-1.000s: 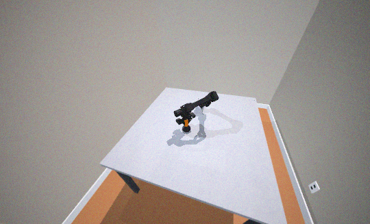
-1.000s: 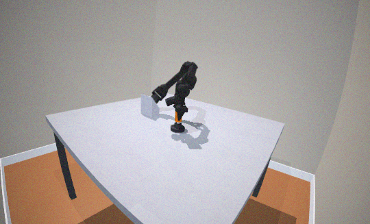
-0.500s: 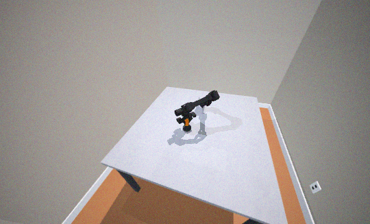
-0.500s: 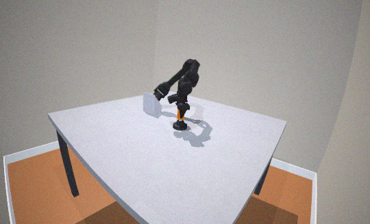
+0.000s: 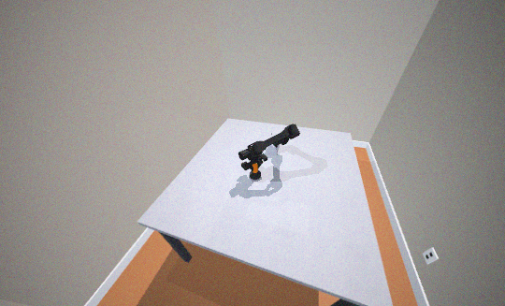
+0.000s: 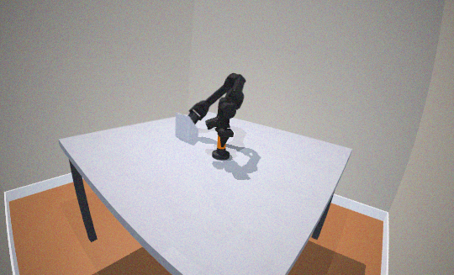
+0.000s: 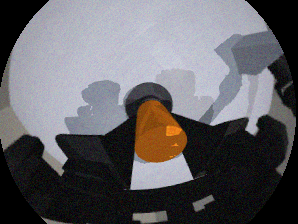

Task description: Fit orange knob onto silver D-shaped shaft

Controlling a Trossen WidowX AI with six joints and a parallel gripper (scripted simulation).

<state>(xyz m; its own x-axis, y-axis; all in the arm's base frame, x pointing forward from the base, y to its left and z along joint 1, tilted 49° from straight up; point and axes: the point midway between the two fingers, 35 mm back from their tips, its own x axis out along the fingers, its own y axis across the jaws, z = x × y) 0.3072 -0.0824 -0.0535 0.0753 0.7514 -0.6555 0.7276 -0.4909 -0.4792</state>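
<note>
The orange knob lies 30 mm above my gripper tip. Also, from my gripper tip: round pedestal (30 mm below).
</note>
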